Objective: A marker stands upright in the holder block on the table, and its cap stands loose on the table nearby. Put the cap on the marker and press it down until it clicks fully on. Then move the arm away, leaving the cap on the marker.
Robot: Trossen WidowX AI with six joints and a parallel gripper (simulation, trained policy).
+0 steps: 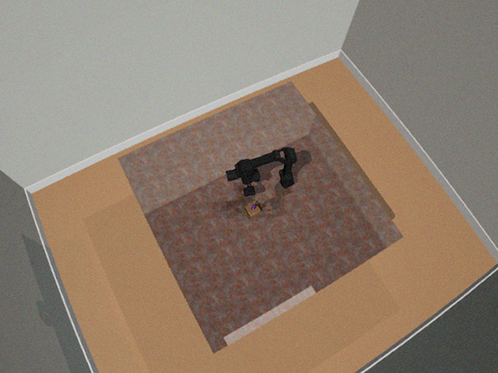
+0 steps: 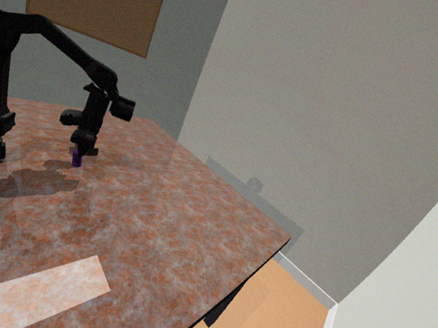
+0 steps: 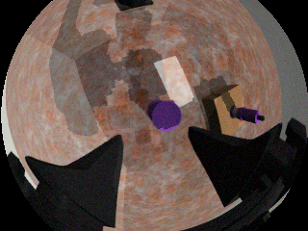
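Right now the purple cap is 10 mm behind my gripper tip, 20 mm to the left of it and 40 mm below it. Round my gripper tip: tan holder block 40 mm ahead, 120 mm to the left, 50 mm below; then purple marker 40 mm ahead, 120 mm to the left, 10 mm above.
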